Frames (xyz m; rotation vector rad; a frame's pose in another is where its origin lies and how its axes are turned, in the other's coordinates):
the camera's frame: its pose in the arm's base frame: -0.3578 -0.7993 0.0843 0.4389 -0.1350 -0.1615
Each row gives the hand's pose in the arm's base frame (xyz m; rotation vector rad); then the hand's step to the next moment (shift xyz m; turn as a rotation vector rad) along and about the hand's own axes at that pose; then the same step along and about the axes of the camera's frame.
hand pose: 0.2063 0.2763 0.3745 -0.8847 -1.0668 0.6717
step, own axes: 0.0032 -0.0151 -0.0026 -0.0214 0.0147 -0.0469
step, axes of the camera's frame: 0.0066 0.0016 0.0141 0.0361 -0.0305 -0.0253
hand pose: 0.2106 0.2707 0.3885 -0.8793 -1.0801 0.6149
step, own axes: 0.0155 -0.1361 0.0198 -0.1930 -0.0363 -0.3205
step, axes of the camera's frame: 0.0112 0.0059 0.1378 0.2607 -0.2675 -0.0417
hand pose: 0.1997 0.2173 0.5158 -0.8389 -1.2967 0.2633
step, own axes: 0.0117 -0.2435 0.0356 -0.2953 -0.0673 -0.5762
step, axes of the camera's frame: -0.0503 -0.0671 0.2316 0.4810 -0.4352 -0.0543
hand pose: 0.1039 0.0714 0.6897 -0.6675 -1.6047 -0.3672
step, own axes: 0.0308 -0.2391 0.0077 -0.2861 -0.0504 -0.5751
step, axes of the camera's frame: -0.1116 -0.1485 0.1538 0.4877 -0.4173 -0.0565
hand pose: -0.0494 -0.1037 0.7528 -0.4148 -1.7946 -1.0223
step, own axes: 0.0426 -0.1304 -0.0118 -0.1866 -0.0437 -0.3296
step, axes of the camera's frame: -0.0824 -0.1041 0.0364 0.2782 -0.2550 -0.0542
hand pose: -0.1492 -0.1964 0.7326 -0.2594 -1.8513 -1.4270
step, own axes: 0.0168 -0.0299 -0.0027 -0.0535 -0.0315 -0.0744
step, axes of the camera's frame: -0.0247 -0.0238 0.0024 0.0567 -0.0723 -0.0308
